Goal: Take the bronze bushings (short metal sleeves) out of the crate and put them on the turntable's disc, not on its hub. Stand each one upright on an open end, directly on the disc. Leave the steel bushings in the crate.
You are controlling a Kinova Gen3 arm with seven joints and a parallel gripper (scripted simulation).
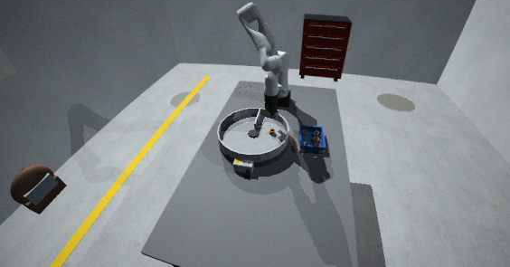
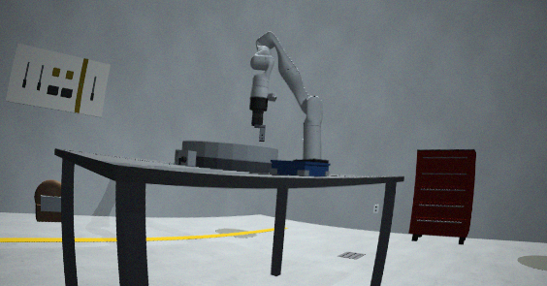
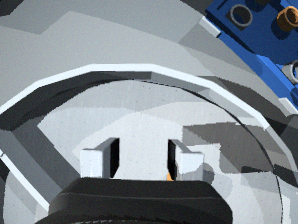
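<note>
The blue crate lies 240 mm to the left of my hand, 120 mm below it and 10 mm ahead of it. Also, from my hand: turntable 100 mm to the right, 100 mm below, 90 mm ahead.
</note>
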